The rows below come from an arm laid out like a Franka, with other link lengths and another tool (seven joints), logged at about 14 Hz.
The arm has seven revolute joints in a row. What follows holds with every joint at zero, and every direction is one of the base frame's. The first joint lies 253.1 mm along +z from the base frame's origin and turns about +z. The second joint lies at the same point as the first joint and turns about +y. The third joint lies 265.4 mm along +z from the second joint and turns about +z. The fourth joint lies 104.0 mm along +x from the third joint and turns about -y. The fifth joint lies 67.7 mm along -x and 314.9 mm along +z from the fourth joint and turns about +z. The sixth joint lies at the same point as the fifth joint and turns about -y. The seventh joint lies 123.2 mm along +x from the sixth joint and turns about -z. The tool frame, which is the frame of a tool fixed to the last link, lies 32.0 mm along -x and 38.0 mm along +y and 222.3 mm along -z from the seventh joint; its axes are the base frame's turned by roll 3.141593, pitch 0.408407 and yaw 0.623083 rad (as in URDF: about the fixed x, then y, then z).
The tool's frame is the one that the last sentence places.
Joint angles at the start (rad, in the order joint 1, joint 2, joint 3, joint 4, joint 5, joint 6, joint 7):
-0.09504, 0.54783, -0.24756, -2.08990, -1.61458, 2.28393, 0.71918
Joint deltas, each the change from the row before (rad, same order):
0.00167, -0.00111, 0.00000, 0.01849, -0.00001, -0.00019, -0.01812
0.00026, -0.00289, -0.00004, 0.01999, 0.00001, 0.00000, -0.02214
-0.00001, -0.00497, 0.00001, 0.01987, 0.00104, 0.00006, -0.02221
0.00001, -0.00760, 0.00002, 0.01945, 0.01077, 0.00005, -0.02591
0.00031, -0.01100, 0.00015, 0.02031, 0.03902, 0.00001, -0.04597
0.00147, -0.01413, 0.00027, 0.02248, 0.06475, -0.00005, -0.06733
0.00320, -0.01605, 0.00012, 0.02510, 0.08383, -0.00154, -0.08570
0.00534, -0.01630, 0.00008, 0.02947, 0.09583, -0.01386, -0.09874
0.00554, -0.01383, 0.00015, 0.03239, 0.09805, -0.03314, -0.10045
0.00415, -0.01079, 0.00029, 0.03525, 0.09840, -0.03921, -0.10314
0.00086, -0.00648, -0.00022, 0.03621, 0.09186, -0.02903, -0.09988
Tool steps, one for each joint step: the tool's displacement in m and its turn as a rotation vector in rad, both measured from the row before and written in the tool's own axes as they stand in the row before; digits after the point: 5 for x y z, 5 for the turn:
-0.00055, 0.01109, -0.00064, -0.01424, 0.00112, 0.00188
-0.00159, 0.01262, 0.00006, -0.01523, 0.00041, 0.00159
-0.00242, 0.01344, 0.00008, -0.01420, 0.00020, 0.00381
-0.00345, 0.01363, -0.00037, -0.00648, 0.00005, 0.00555
-0.00507, 0.01332, -0.00175, 0.01168, 0.00123, -0.00024
-0.00658, 0.01386, -0.00388, 0.02565, 0.00581, -0.00709
-0.00790, 0.01448, -0.00610, 0.03367, 0.01226, -0.01413
-0.01028, 0.01487, -0.00680, 0.03814, 0.01096, -0.02014
-0.01270, 0.01225, -0.00512, 0.04414, 0.00260, -0.02552
-0.01302, 0.00961, -0.00498, 0.04687, 0.00720, -0.03275
-0.01074, 0.00803, -0.00527, 0.04044, 0.02144, -0.03514

